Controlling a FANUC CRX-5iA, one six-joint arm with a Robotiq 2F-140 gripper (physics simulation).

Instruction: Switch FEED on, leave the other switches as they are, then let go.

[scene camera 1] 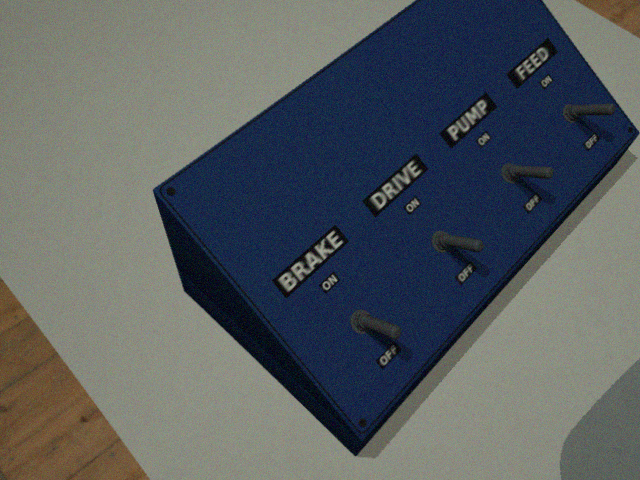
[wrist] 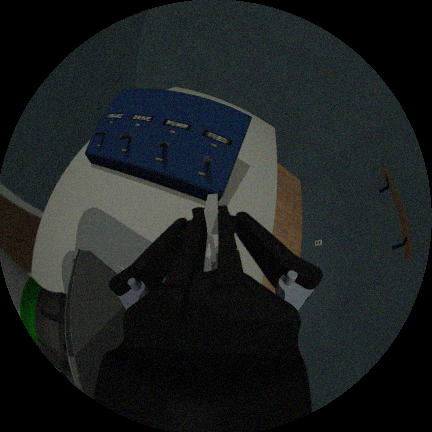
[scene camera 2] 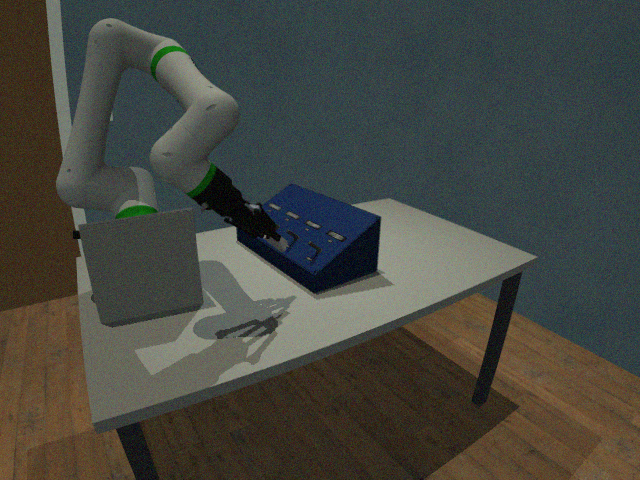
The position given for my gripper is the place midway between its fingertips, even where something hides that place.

In view: my gripper (scene camera 2: 284, 246) and a blue sloped switch box (scene camera 1: 330, 204).
My gripper shows as well in the wrist view (wrist: 213, 202). The blue sloped switch box shows as well in the wrist view (wrist: 193, 127) and in scene camera 2 (scene camera 2: 348, 237).
